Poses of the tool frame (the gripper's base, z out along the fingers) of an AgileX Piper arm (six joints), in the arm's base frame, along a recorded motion.
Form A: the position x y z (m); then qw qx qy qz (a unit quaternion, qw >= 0).
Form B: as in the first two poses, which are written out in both.
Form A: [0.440 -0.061 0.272 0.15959 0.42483 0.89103 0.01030]
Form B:
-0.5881 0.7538 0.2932 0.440
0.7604 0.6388 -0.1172 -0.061
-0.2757 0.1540 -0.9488 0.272
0 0 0 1

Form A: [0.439 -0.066 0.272 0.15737 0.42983 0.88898 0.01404]
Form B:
-0.5810 0.7598 0.2919 0.439
0.7686 0.6301 -0.1103 -0.066
-0.2677 0.1602 -0.9501 0.272
0 0 0 1

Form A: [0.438 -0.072 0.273 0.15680 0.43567 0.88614 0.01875]
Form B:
-0.5712 0.7663 0.2942 0.438
0.7780 0.6197 -0.1034 -0.072
-0.2616 0.1699 -0.9501 0.273
0 0 0 1

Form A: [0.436 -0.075 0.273 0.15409 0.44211 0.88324 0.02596]
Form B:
-0.5616 0.7730 0.2952 0.436
0.7890 0.6077 -0.0904 -0.075
-0.2492 0.1821 -0.9512 0.273
0 0 0 1

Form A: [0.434 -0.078 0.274 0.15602 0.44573 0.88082 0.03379]
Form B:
-0.5540 0.7747 0.3050 0.434
0.7958 0.6004 -0.0796 -0.078
-0.2447 0.1986 -0.9490 0.274
0 0 0 1

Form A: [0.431 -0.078 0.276 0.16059 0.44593 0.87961 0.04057]
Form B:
-0.5507 0.7715 0.3187 0.431
0.7975 0.5990 -0.0719 -0.078
-0.2463 0.2146 -0.9451 0.276
0 0 0 1

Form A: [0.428 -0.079 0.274 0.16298 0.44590 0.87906 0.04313]
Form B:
-0.5492 0.7699 0.3250 0.428
0.7980 0.5986 -0.0695 -0.079
-0.2481 0.2212 -0.9432 0.274
0 0 0 1

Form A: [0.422 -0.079 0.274 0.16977 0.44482 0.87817 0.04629]
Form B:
-0.5466 0.7655 0.3394 0.422
0.7970 0.6000 -0.0697 -0.079
-0.2570 0.2323 -0.9381 0.274
0 0 0 1

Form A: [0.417 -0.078 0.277 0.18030 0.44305 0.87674 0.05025]
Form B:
-0.5424 0.7588 0.3607 0.417
0.7950 0.6024 -0.0717 -0.078
-0.2716 0.2479 -0.9299 0.277
0 0 0 1

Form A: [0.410 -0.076 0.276 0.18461 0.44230 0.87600 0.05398]
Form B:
-0.5406 0.7550 0.3712 0.410
0.7948 0.6029 -0.0687 -0.076
-0.2757 0.2579 -0.9260 0.276
0 0 0 1

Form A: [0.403 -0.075 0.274 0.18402 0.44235 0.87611 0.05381]
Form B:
-0.5409 0.7553 0.3700 0.403
0.7949 0.6029 -0.0685 -0.075
-0.2748 0.2571 -0.9265 0.274
0 0 0 1

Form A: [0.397 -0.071 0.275 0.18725 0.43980 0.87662 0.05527]
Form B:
-0.5430 0.7504 0.3769 0.397
0.7918 0.6070 -0.0678 -0.071
-0.2797 0.2616 -0.9238 0.275
0 0 0 1

